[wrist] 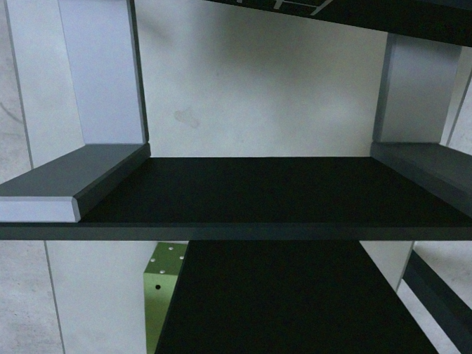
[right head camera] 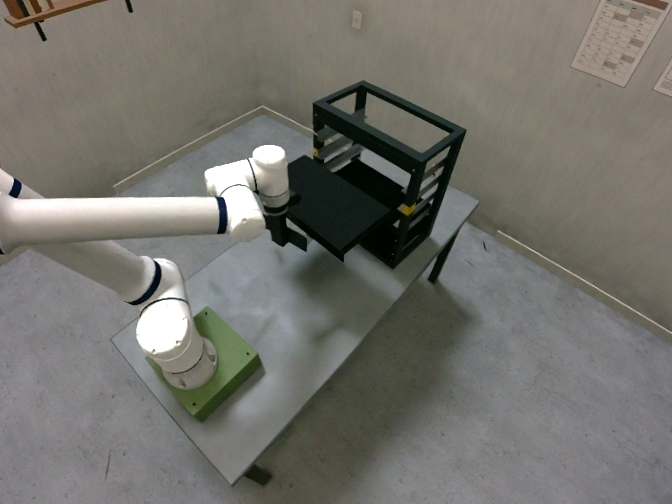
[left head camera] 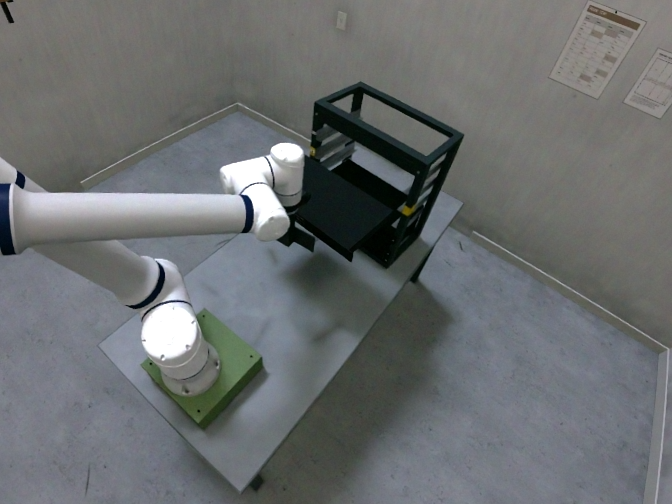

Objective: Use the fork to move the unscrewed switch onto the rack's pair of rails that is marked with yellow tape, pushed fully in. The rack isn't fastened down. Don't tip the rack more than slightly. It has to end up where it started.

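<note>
The black, flat switch (left head camera: 347, 206) (right head camera: 339, 203) (wrist: 400, 25) sits in front of the dark, upright rack (left head camera: 374, 135) (right head camera: 369, 135), its rear edge close to the rack opening. It is near the height of the yellow tape (left head camera: 408, 209) (right head camera: 407, 208); whether its rear is on the rails cannot be told. My fork (left head camera: 303, 241) (right head camera: 295, 238) (wrist: 260, 90) is low at the switch's near side, its tines running under it. In the wrist view the switch's near edge crosses over the right tine at the top, slanted relative to the fork. The tine tips are hidden.
The rack stands at the far end of the grey table (left head camera: 303, 336) (right head camera: 303, 347). A black panel (left head camera: 369, 181) (right head camera: 374, 181) lies low in the rack. The arm's green base block (left head camera: 233, 352) (right head camera: 233, 347) (wrist: 160, 310) is at the near end. Walls stand behind the rack.
</note>
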